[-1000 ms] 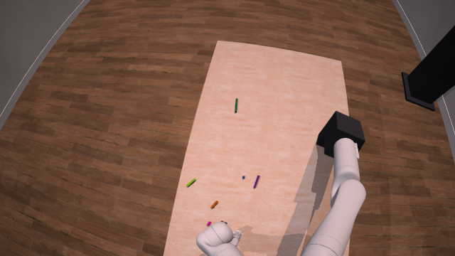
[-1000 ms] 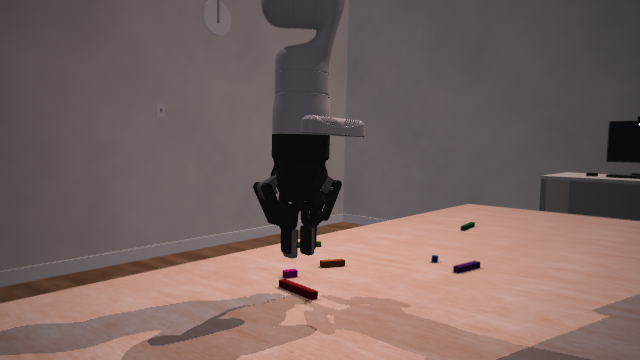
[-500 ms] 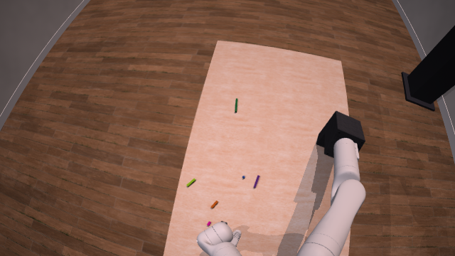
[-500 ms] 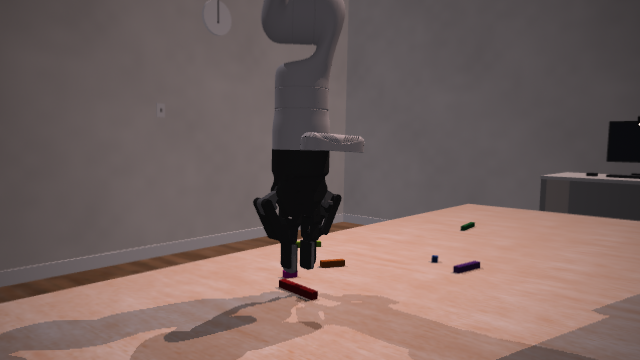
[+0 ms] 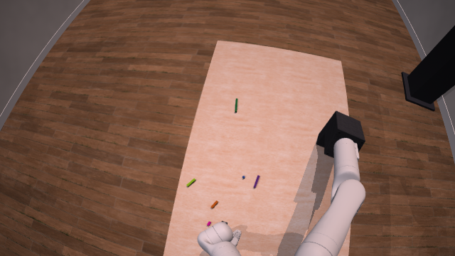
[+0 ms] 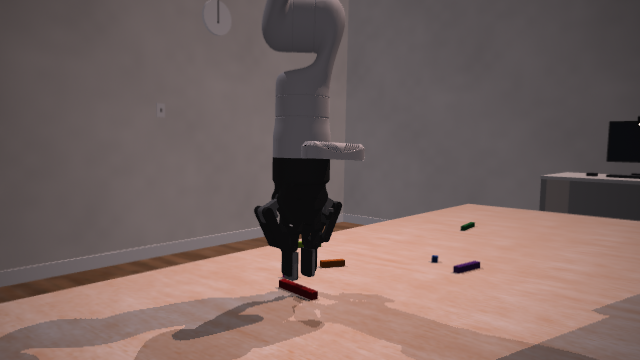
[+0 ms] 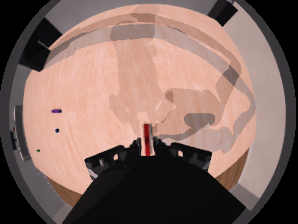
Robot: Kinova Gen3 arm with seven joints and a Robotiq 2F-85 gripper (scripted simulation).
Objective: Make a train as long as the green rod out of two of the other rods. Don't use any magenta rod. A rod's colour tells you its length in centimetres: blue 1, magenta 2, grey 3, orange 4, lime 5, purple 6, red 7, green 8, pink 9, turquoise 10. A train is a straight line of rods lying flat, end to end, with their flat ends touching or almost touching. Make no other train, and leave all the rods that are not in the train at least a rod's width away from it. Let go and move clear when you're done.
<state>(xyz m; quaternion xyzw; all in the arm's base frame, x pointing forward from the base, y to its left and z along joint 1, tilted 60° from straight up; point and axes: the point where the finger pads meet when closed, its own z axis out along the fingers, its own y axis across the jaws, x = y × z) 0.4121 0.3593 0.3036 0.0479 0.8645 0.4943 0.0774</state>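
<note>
Now: the red rod 4 cm below my hand. From my hand the other things lie so: lime rod 21 cm ahead, 19 cm to the right, 4 cm below; then orange rod 13 cm to the right, 7 cm ahead, 4 cm below; then magenta rod 7 cm ahead, 4 cm to the right, 4 cm below.
</note>
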